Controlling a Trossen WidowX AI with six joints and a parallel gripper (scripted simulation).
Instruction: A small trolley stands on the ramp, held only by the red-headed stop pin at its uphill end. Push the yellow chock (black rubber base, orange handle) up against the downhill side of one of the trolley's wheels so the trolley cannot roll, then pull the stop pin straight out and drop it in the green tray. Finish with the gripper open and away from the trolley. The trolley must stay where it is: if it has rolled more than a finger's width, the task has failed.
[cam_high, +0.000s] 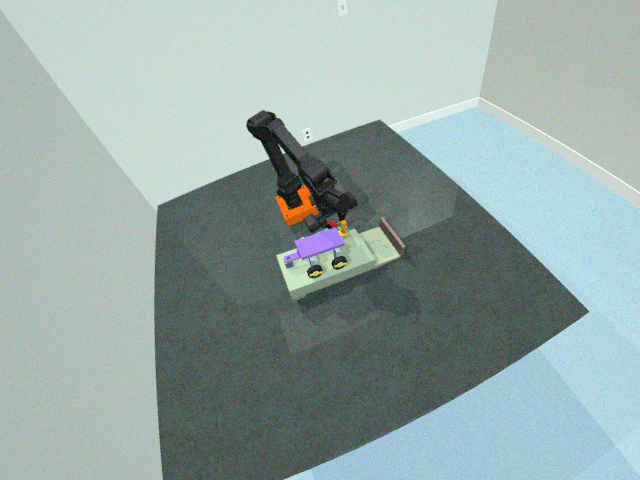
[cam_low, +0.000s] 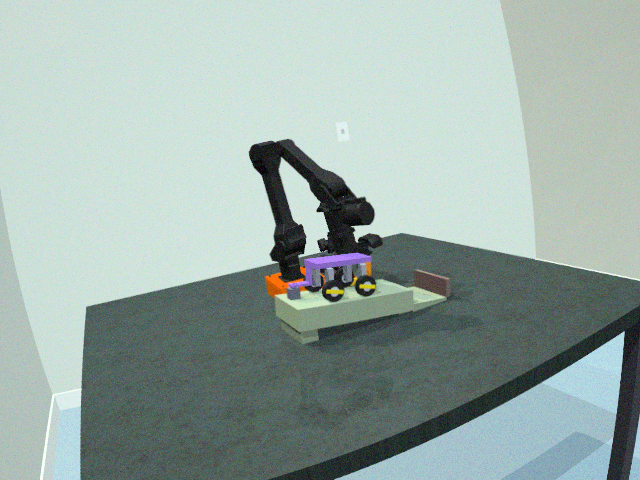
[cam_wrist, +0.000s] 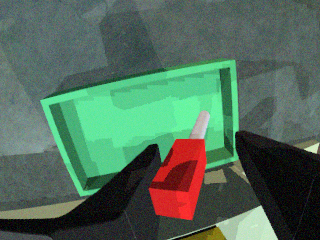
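The green tray lies 60 mm below my gripper tip and 20 mm to the right of it. The rest, counted from my gripper tip: yellow chock (60 mm ahead, 30 mm above, 20 mm to the right); then red-headed stop pin (right at my gripper tip); then pale green ramp (130 mm ahead, 90 mm to the right).
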